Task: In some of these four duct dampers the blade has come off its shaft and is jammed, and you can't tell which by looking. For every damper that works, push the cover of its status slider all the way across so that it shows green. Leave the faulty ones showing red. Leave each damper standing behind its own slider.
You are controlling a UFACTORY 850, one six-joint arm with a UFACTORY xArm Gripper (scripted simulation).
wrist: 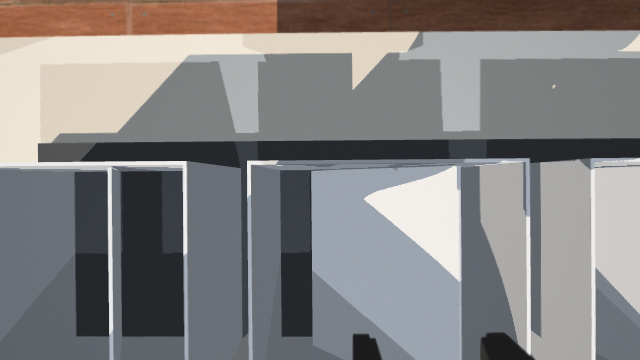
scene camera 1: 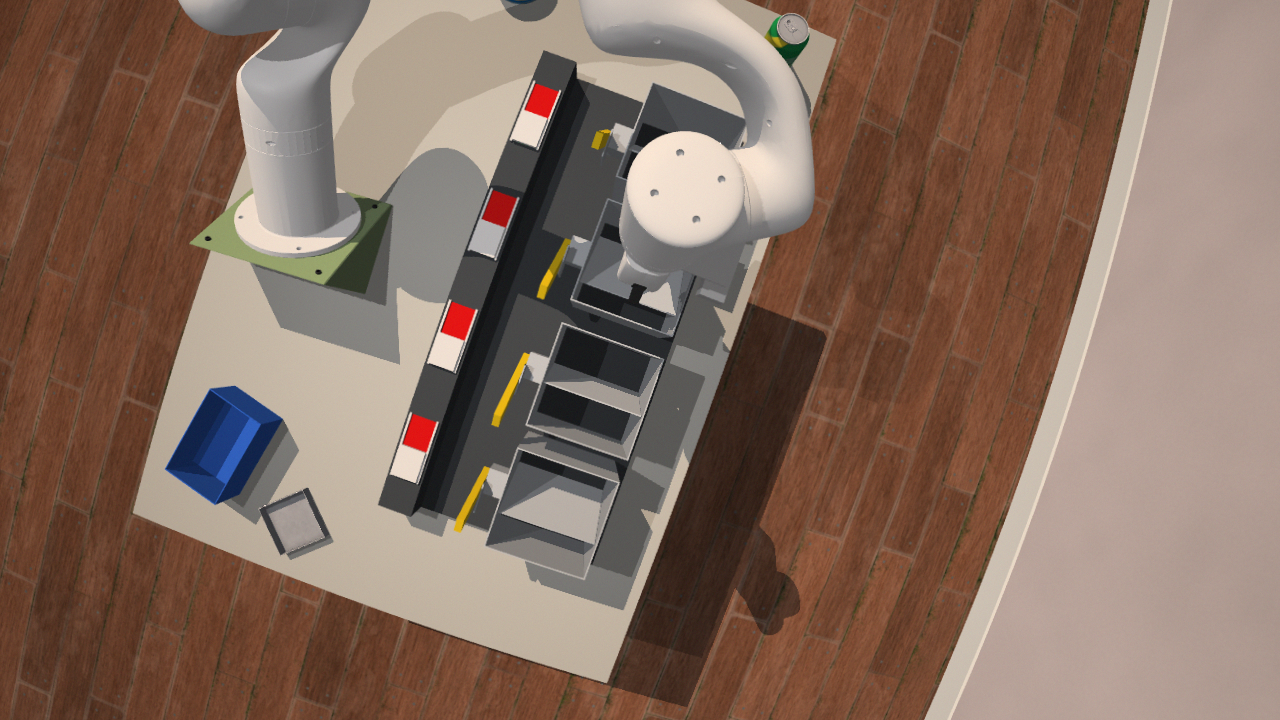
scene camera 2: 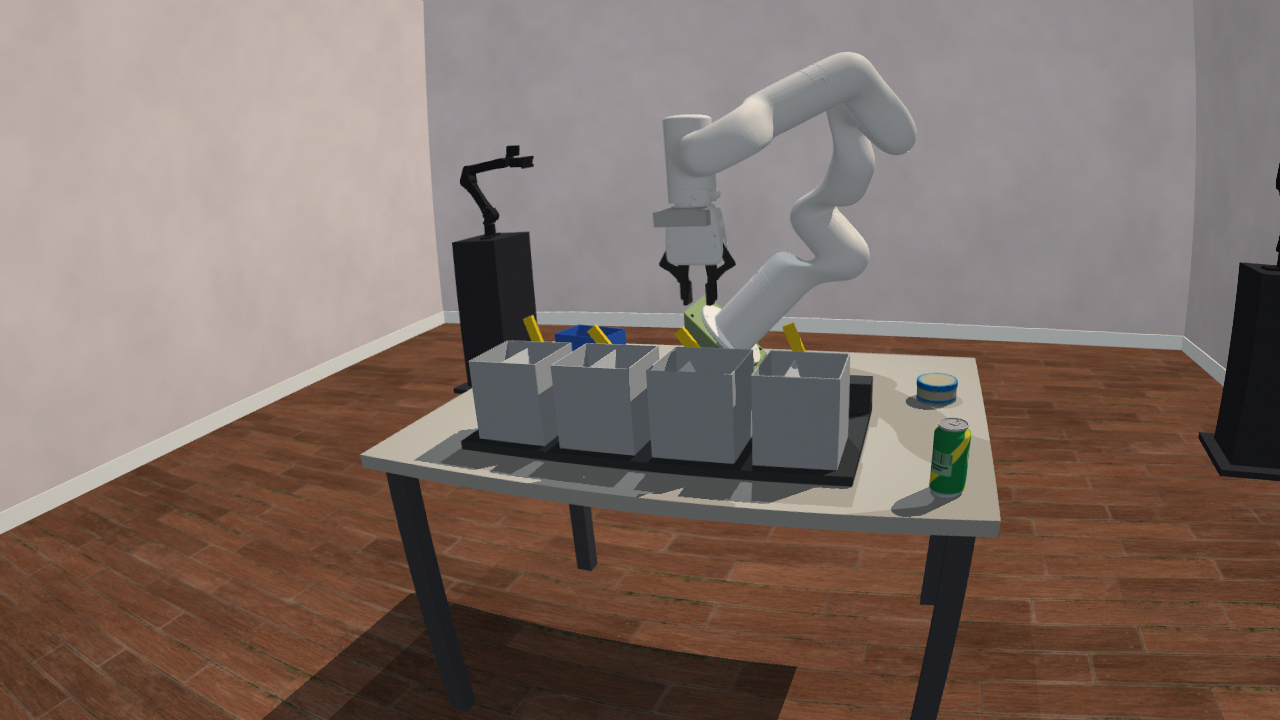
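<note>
Round blue-and-white tin (scene camera 2: 937,389), out of frame in the wrist view. Green can (scene camera 2: 951,445), out of frame in the wrist view. Damper (scene camera 1: 536,496). Damper (scene camera 2: 797,422). Damper (scene camera 2: 700,408). Damper (scene camera 2: 602,406). My gripper (scene camera 2: 699,304).
</note>
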